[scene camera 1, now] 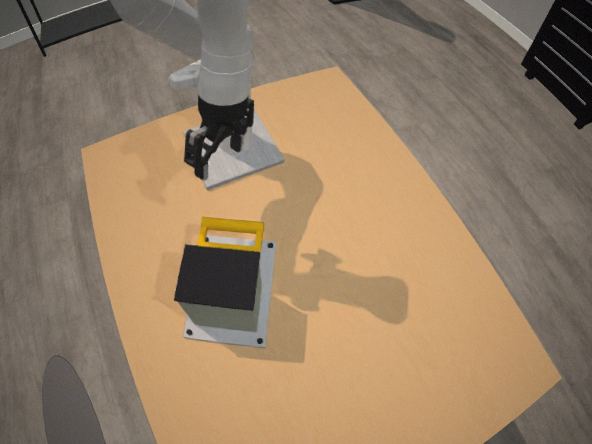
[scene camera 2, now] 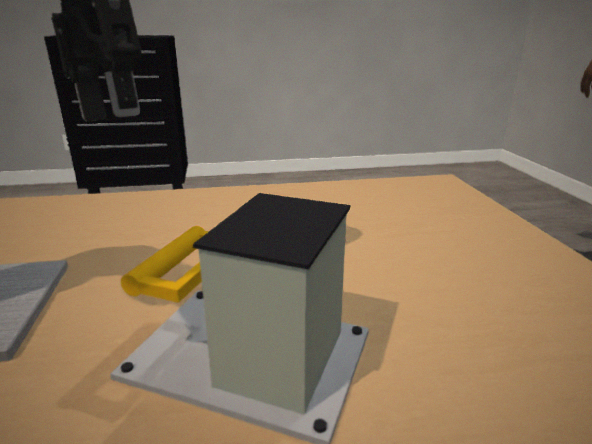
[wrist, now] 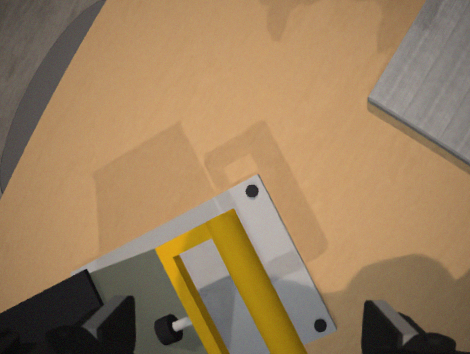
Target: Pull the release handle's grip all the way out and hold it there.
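Observation:
The release handle's yellow grip [scene camera 1: 232,225] [scene camera 2: 165,260] [wrist: 260,280] is a rectangular loop with a thick round bar. It sticks out from one side of a grey-green housing [scene camera 1: 227,317] [scene camera 2: 257,325] [wrist: 130,280] with a black top, above the light grey mounting plate [scene camera 1: 268,295] [scene camera 2: 165,360] [wrist: 272,225]. My gripper [scene camera 1: 219,160] [scene camera 2: 109,116] [wrist: 248,325] is open and empty, high above the table and apart from the grip. In the wrist view the grip shows between the fingers, far below them; its lower end is cut off. The housing hides part of the grip in scene camera 2.
The arm's grey base slab [scene camera 1: 245,172] [scene camera 2: 25,300] [wrist: 430,85] lies on the tan table [scene camera 1: 400,350] [scene camera 2: 475,300] [wrist: 150,65], on the grip's side of the housing. A black knob [wrist: 167,329] on a pale rod sits beside the grip. A black drawer cabinet [scene camera 1: 565,65] [scene camera 2: 125,135] stands beyond the table.

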